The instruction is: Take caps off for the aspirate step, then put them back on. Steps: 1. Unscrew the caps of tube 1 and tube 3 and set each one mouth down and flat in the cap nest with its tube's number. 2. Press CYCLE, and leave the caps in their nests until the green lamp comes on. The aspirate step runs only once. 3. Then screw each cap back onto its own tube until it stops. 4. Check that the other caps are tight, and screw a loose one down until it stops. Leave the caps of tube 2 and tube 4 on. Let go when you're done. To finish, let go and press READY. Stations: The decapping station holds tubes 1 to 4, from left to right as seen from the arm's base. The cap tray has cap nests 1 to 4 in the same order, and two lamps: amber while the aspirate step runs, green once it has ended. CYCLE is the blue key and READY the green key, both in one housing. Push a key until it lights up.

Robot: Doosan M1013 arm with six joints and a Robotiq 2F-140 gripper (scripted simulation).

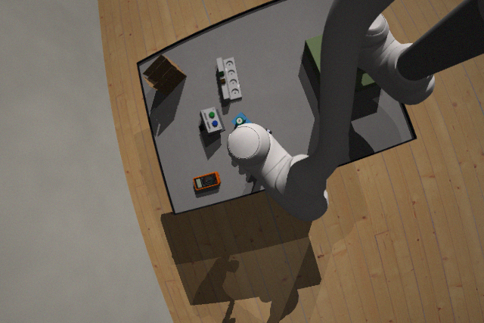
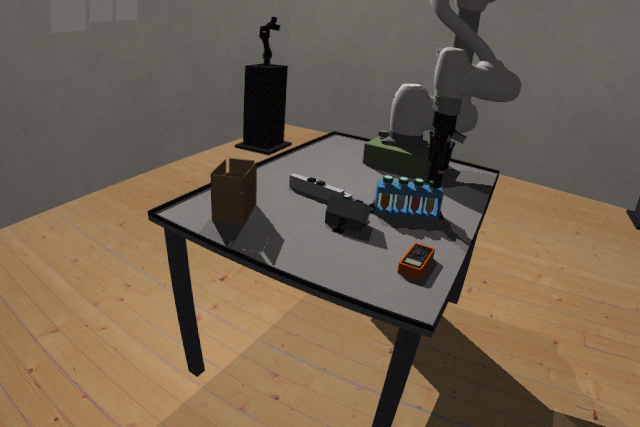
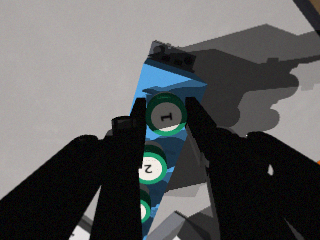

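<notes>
My gripper is now 3 cm above the cap 1. The rest, counted from my hand: cap 2: 2 cm ahead, 5 cm to the right, 3 cm below; then key housing: 20 cm ahead, 22 cm to the right, 9 cm below; then blue key: 18 cm ahead, 19 cm to the right, 7 cm below.
</notes>
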